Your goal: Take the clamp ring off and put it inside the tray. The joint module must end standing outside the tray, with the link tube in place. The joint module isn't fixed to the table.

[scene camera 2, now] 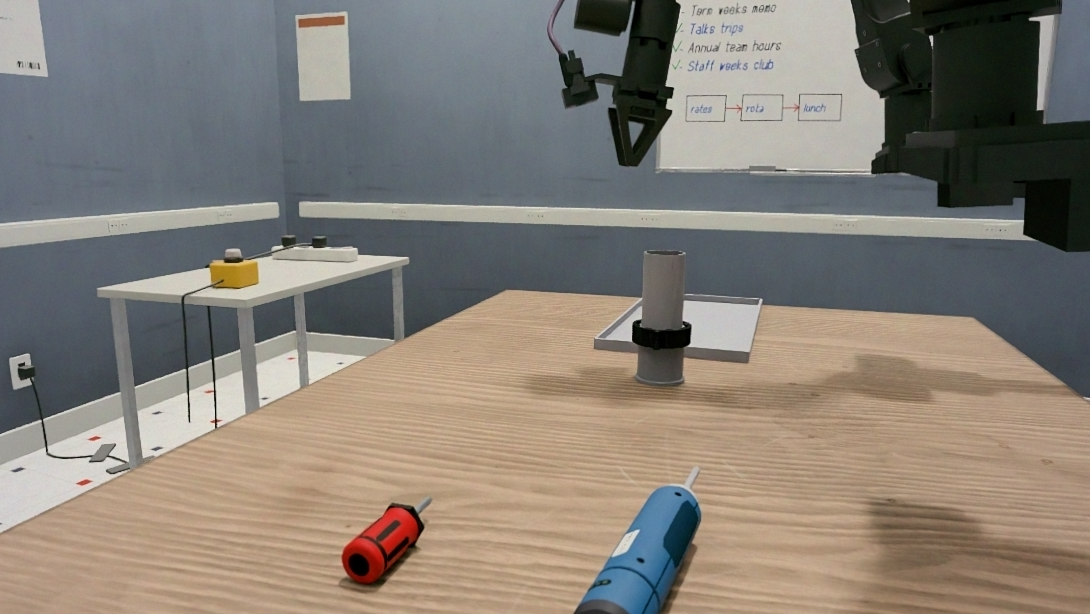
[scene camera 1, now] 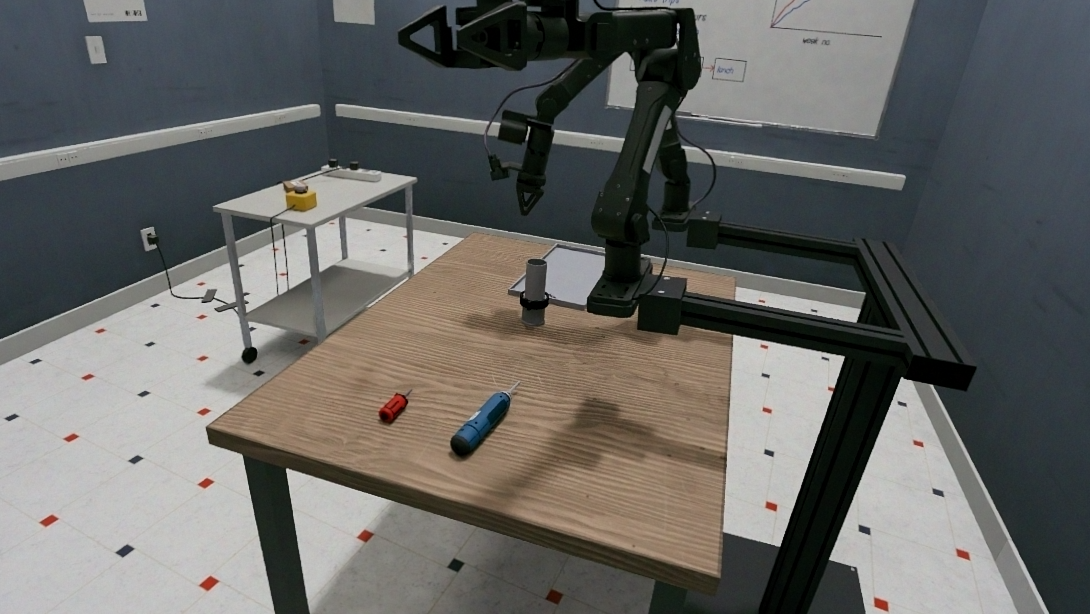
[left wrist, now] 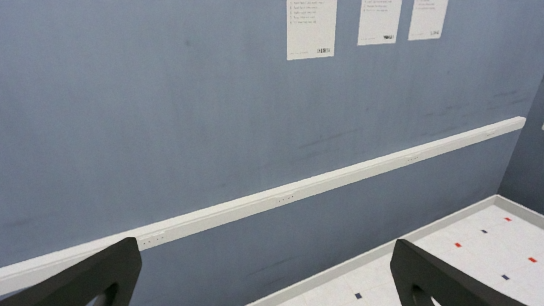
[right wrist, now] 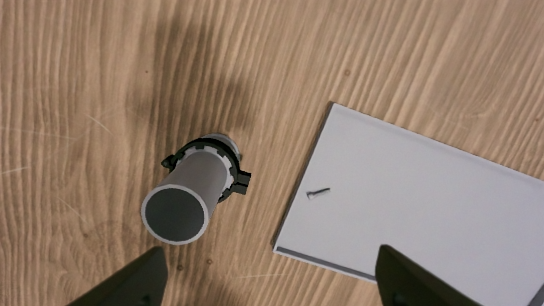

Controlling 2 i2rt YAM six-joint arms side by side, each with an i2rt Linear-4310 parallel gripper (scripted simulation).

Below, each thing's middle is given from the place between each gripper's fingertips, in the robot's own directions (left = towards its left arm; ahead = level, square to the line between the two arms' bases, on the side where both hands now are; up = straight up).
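My right gripper (scene camera 2: 627, 166) is 160 mm above the grey link tube (scene camera 2: 663, 271), 60 mm past it and 60 mm to the right of it. Measured from my right hand: grey tray (scene camera 2: 721, 326) 270 mm below, 40 mm behind, 270 mm to the right; grey joint module (scene camera 2: 664, 367) 240 mm below, 50 mm to the left, 60 mm behind; dark clamp ring (scene camera 2: 662, 339) 210 mm below, 50 mm to the left, 60 mm behind.
My left gripper (scene camera 1: 426, 37) is far above the red screwdriver (scene camera 2: 373, 551), a fair way to the left of it and a fair way short of it. Measured from my left hand: grey joint module 640 mm below, 660 mm to the right, 130 mm ahead; dark clamp ring 610 mm below, 670 mm to the right, 130 mm ahead; grey link tube 560 mm below, 660 mm to the right, 130 mm ahead.
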